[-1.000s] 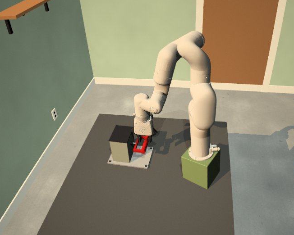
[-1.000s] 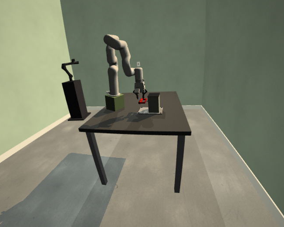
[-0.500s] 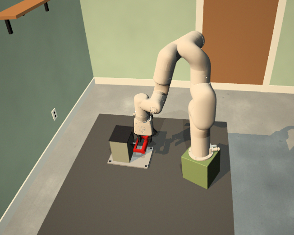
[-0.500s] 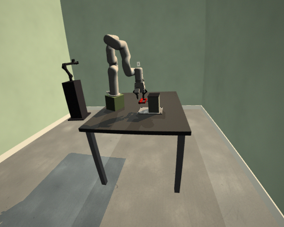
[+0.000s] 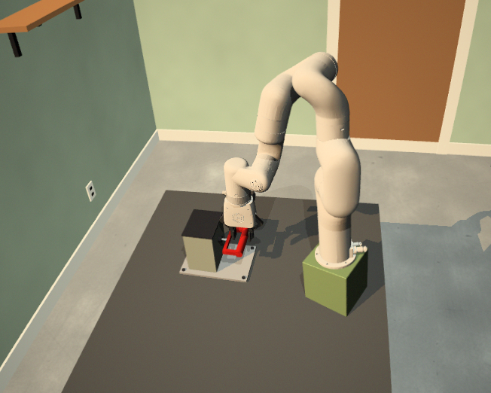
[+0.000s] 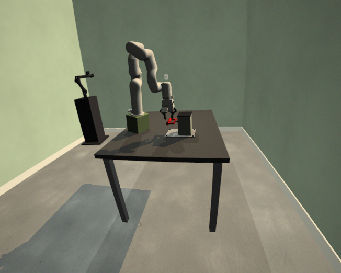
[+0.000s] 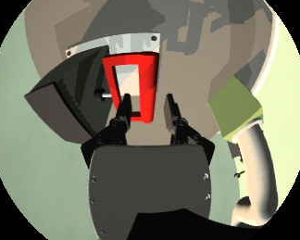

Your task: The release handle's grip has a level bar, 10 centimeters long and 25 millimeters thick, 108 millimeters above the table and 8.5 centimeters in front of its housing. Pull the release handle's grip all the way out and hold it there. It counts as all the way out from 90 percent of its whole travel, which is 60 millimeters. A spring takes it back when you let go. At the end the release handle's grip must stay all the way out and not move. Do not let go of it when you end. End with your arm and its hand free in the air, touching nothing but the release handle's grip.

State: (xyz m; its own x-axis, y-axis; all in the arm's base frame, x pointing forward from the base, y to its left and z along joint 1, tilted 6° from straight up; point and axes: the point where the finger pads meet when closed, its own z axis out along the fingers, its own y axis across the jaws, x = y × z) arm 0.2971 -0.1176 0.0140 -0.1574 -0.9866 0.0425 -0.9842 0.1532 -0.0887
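Now: hand 14 cm above the grey baseplate, 9 cm short of it and 2 cm to the left of it.
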